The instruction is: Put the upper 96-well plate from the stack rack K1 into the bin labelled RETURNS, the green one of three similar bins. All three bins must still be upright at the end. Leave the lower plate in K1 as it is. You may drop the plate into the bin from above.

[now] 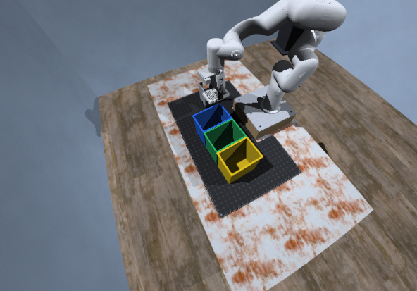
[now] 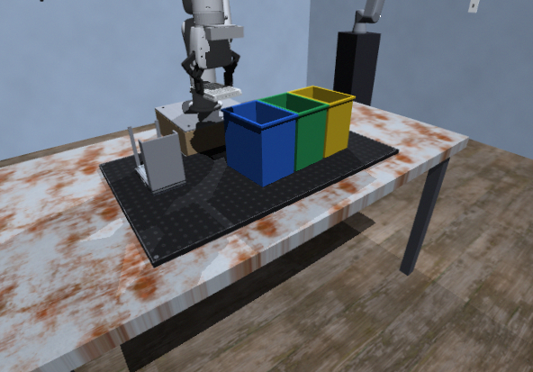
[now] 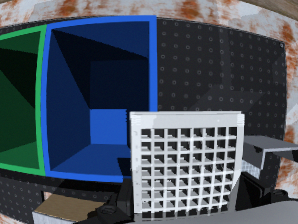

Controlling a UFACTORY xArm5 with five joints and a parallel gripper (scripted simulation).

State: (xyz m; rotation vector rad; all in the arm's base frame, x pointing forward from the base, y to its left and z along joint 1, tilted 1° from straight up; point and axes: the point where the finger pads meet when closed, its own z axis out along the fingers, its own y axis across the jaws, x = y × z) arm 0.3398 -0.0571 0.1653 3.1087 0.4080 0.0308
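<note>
Right now the green bin is 20 mm ahead of my hand, 230 mm to the left of it and 160 mm below it. Round my hand: blue bin 50 mm ahead, 100 mm to the left, 160 mm below; then white 96-well plate 10 mm below; then yellow bin 10 mm behind, 350 mm to the left, 160 mm below.
</note>
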